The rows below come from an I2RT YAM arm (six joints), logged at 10 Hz.
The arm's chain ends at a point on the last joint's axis. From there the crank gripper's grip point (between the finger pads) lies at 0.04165 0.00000 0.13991 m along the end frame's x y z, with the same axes.
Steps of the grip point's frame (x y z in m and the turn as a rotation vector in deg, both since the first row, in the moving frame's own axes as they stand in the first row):
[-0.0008 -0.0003 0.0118 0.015 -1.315 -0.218]
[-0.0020 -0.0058 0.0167 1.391 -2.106 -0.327]
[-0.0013 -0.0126 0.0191 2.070 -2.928 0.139]
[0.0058 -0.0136 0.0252 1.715 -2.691 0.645]
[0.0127 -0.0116 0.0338 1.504 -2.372 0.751]
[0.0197 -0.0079 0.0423 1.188 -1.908 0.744]
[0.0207 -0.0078 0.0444 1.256 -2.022 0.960]
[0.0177 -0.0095 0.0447 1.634 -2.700 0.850]
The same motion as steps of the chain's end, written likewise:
[0.0024 -0.0001 0.0109 0.015 -1.315 -0.218]
[0.0032 -0.0022 0.0153 1.391 -2.106 -0.327]
[0.0059 -0.0076 0.0172 2.070 -2.928 0.139]
[0.0124 -0.0098 0.0235 1.715 -2.691 0.645]
[0.0185 -0.0084 0.0322 1.504 -2.372 0.751]
[0.0244 -0.0055 0.0410 1.188 -1.908 0.744]
[0.0256 -0.0054 0.0430 1.256 -2.022 0.960]
[0.0243 -0.0061 0.0429 1.634 -2.700 0.850]

